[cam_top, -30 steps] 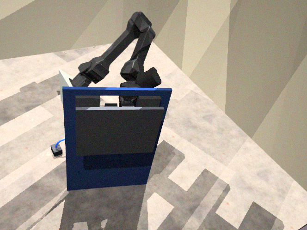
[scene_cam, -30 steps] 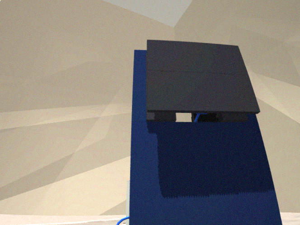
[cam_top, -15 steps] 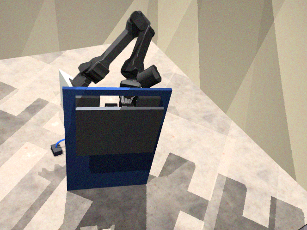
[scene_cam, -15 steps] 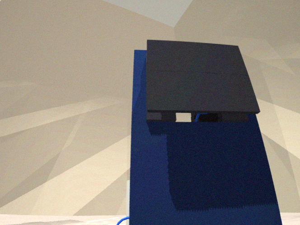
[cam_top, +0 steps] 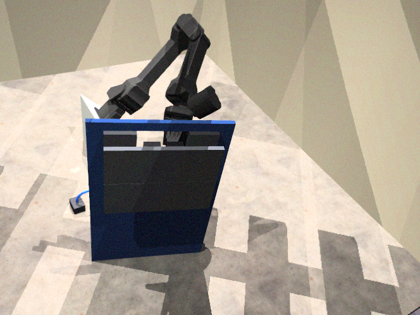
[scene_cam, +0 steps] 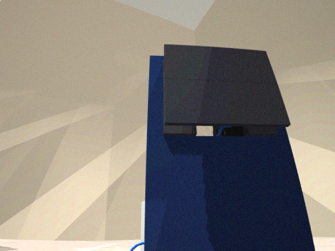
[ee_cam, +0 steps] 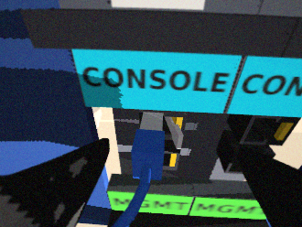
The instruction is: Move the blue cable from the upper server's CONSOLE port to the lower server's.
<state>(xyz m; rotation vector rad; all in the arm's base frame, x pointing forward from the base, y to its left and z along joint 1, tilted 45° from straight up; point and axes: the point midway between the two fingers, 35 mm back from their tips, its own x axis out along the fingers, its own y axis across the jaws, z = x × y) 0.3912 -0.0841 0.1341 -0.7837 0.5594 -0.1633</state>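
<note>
Now: gripper tip 20 mm short of the blue plug, 10 mm to the left of it and 10 mm above it. Also, from my gripper tip: black block 300 mm below, 210 mm behind, 150 mm to the right.
</note>
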